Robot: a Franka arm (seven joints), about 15 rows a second.
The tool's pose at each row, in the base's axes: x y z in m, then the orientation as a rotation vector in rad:
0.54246, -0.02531, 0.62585, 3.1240, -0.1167, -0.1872
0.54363, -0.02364, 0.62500, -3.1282, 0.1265, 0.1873
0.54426, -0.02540, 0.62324, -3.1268, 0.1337, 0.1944
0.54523, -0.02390, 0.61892, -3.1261, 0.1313, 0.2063
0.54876, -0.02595, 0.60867, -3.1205, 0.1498, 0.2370
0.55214, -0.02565, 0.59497, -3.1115, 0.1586, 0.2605
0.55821, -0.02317, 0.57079, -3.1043, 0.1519, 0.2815
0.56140, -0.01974, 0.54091, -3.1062, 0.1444, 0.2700
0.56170, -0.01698, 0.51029, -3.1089, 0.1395, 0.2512
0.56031, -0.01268, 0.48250, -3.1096, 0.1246, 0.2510
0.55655, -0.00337, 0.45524, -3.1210, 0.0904, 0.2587
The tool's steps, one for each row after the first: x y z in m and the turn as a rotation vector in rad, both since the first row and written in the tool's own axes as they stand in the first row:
0.00113, -0.00176, 0.00070, 0.0154, -0.0005, 0.0052
0.00210, -0.00008, 0.00238, 0.0162, -0.0051, 0.0098
0.00346, -0.00171, 0.00654, 0.0158, -0.0127, 0.0082
0.00833, -0.00007, 0.01631, 0.0184, -0.0326, 0.0199
0.01328, -0.00081, 0.02950, 0.0248, -0.0483, 0.0253
0.02198, -0.00408, 0.05277, 0.0297, -0.0623, 0.0208
0.02843, -0.00816, 0.08203, 0.0291, -0.0548, 0.0161
0.03216, -0.01137, 0.11238, 0.0285, -0.0426, 0.0130
0.03377, -0.01595, 0.14012, 0.0279, -0.0424, 0.0034
0.03259, -0.02535, 0.16758, 0.0156, -0.0463, -0.0180

